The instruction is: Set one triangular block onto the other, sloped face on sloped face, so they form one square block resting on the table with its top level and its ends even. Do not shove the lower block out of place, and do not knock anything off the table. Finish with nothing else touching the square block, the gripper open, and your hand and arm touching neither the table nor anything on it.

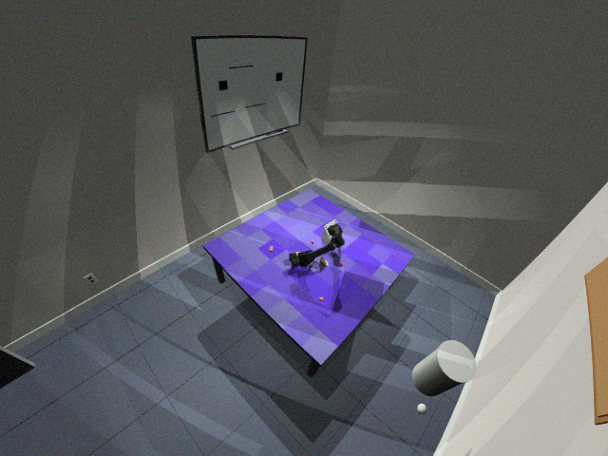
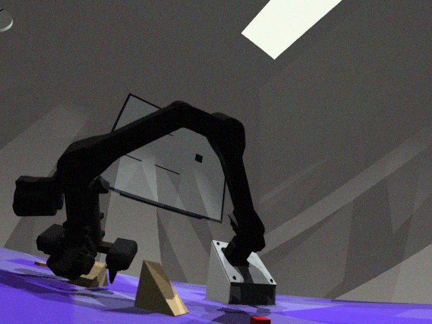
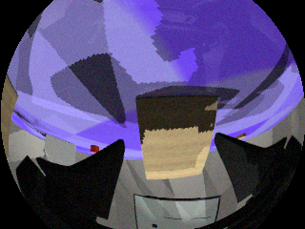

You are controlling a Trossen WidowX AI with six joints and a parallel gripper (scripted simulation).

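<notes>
The triangular block lies 1 cm above my gripper tip.
</notes>
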